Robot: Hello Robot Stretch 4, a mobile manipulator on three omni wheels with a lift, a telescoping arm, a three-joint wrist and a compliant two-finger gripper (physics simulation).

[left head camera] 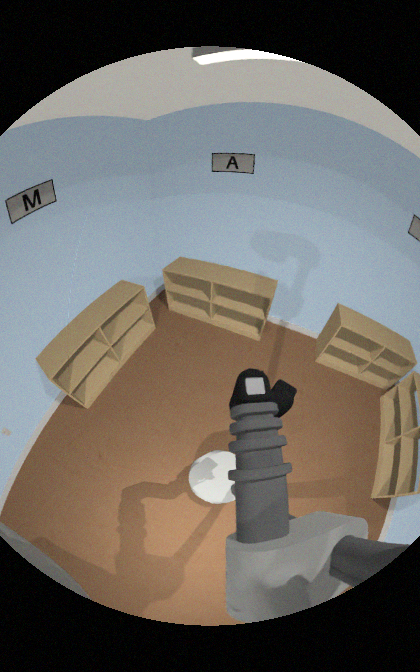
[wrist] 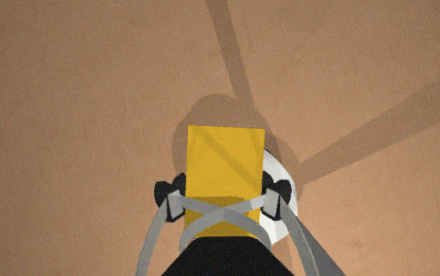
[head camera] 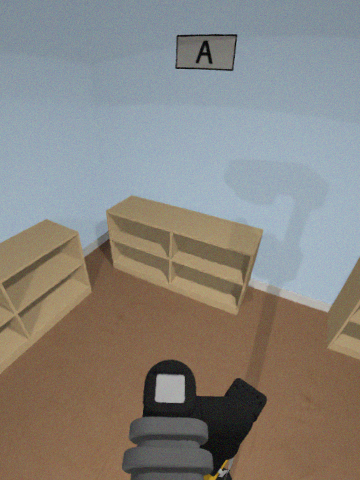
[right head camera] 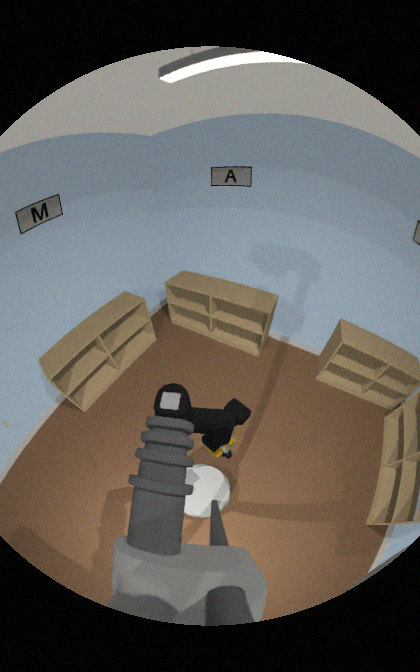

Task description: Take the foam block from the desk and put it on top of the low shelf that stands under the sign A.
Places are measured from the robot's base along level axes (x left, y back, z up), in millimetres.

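Where they show: gripper, between the fingertips: (wrist: pixel 222 187).
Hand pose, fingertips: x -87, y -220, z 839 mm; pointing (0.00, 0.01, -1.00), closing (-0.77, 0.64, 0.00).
Note:
After its pixels a point has its place.
The yellow foam block (right head camera: pixel 214 452) (wrist: pixel 225 160) @(x -109, y -243, z 880 mm) is held between the two fingertips of my gripper (wrist: pixel 222 187) @(x -87, y -220, z 839 mm), which is shut on it. In the wrist view the block is above the floor, with part of the white round base behind it. In the head view a small piece of the block and gripper shows at the bottom edge. The low shelf (head camera: pixel 185 215) @(x -81, y -1858, z 582 mm) (left head camera: pixel 220 272) (right head camera: pixel 222 287) stands against the blue wall under the sign A (head camera: pixel 205 52) @(x -150, y -1971, z 1721 mm) (left head camera: pixel 233 163) (right head camera: pixel 231 176), ahead of the arm and apart from the gripper. No object shows on its top board. The desk does not show.
Another low shelf (head camera: pixel 37 245) @(x 913, y -1371, z 582 mm) (left head camera: pixel 92 320) (right head camera: pixel 92 330) stands at the left, near the sign M (left head camera: pixel 31 201) (right head camera: pixel 39 213). A third shelf (left head camera: pixel 375 325) (right head camera: pixel 377 340) stands to the right, with a fourth beside it. Brown floor (head camera: pixel 115 345) @(x 386, y -1059, z -28 mm) lies between the arm and the shelves.

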